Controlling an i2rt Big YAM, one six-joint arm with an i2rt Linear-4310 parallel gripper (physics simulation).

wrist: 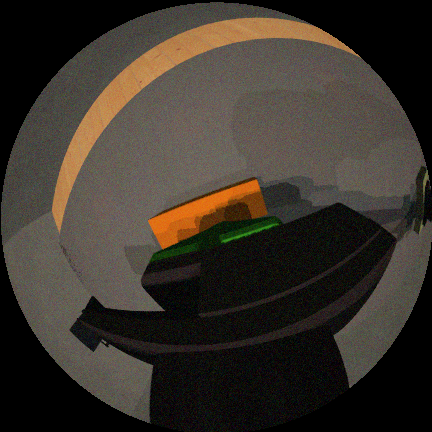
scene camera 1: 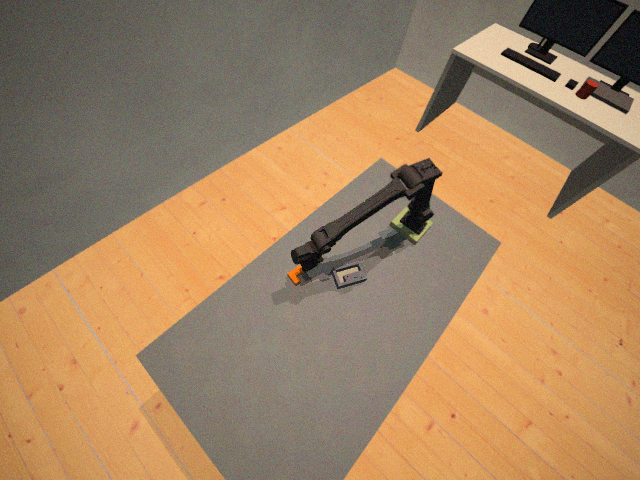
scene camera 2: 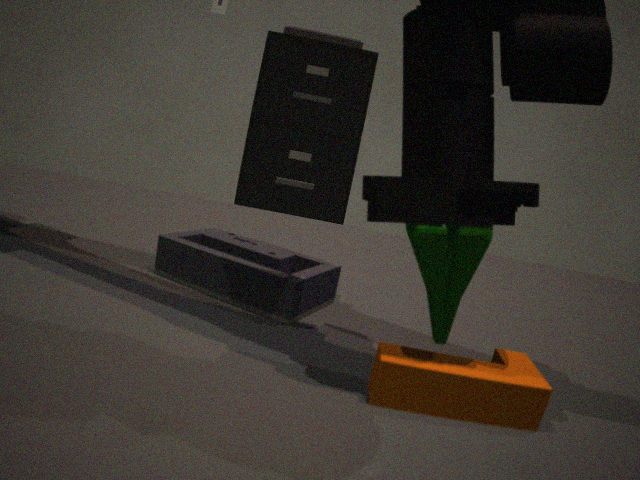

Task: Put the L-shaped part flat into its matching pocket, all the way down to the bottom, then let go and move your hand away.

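Seen in the pictures: gripper, between the fingertips: (wrist: 223,228) (scene camera 1: 304,268) (scene camera 2: 439,342); arm's base, origin of its link: (scene camera 1: 412,223).
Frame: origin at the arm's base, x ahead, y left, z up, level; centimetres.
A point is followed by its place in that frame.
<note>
The orange L-shaped part (scene camera 1: 295,274) {x 61.2, y -26.6, z -0.7 cm} (scene camera 2: 457,395) {x 57.3, y -28.4, z -2.0 cm} (wrist: 210,202) {x 56.6, y -27.6, z -0.7 cm} lies flat on the grey mat, beyond the pocket's frame as seen from the arm's base. My gripper (scene camera 2: 440,341) {x 56.6, y -25.3, z 0.1 cm} is shut and empty. Its green fingertips are together just above the part's top, near the inner side of the L in the scene camera 2 view. In the wrist view the green fingers hide the near side of the part. The dark grey block with the L-shaped pocket (scene camera 1: 338,284) {x 52.4, y -9.2, z -0.1 cm} (scene camera 2: 222,281) {x 42.7, y -12.6, z -2.1 cm} stands flat on the mat, apart from the part. The pocket is empty.
The arm's green base plate (scene camera 1: 421,235) {x 3.4, y 7.1, z -0.2 cm} stands on the grey mat (scene camera 1: 289,372) {x 92.0, y -2.1, z -3.7 cm} behind the pocket block. A dark cabinet (scene camera 2: 310,124) stands in the background. A white desk (scene camera 1: 491,43) with monitors and a red mug (scene camera 1: 586,89) stands at the upper right.
</note>
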